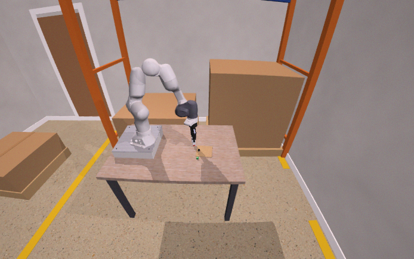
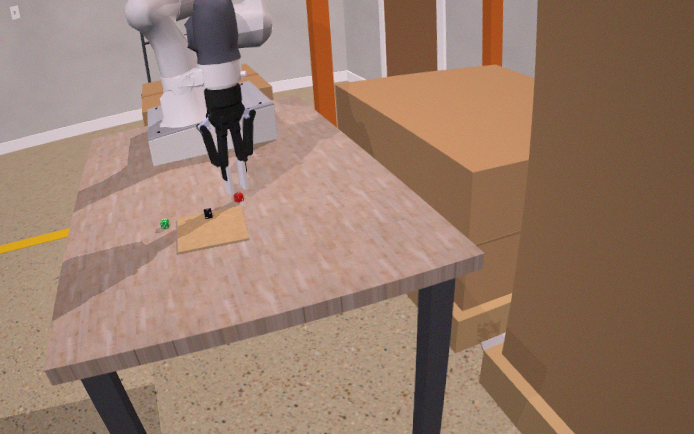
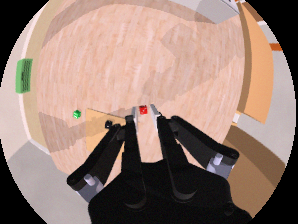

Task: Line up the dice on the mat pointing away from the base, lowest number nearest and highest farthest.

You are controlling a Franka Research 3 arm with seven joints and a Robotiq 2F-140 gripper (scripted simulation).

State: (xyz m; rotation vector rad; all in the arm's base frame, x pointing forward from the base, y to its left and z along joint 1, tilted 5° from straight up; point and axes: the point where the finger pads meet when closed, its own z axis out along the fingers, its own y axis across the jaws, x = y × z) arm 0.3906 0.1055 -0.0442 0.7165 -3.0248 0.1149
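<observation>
The red die lies 5 cm below my hand. Also, from my hand: green die 16 cm to the right, 7 cm ahead, 5 cm below; then tan mat 11 cm ahead, 6 cm to the right, 5 cm below; then black die 7 cm to the right, 6 cm ahead, 4 cm below.
</observation>
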